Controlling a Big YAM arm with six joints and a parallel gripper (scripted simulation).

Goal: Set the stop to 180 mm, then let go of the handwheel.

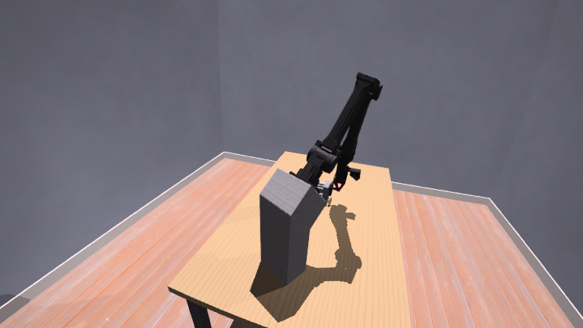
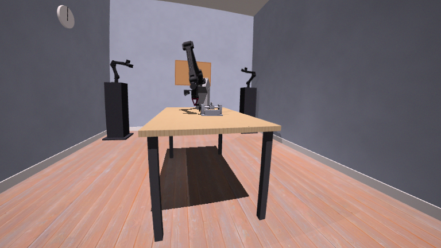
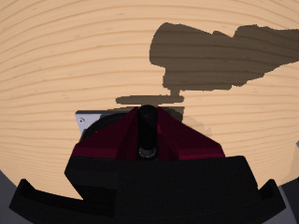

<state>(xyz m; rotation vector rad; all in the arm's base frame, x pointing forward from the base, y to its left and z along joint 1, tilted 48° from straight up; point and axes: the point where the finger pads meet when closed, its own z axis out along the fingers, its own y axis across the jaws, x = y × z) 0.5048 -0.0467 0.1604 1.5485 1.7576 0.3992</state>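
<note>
My hand is 1 cm to the right of the black handwheel handle.
</note>
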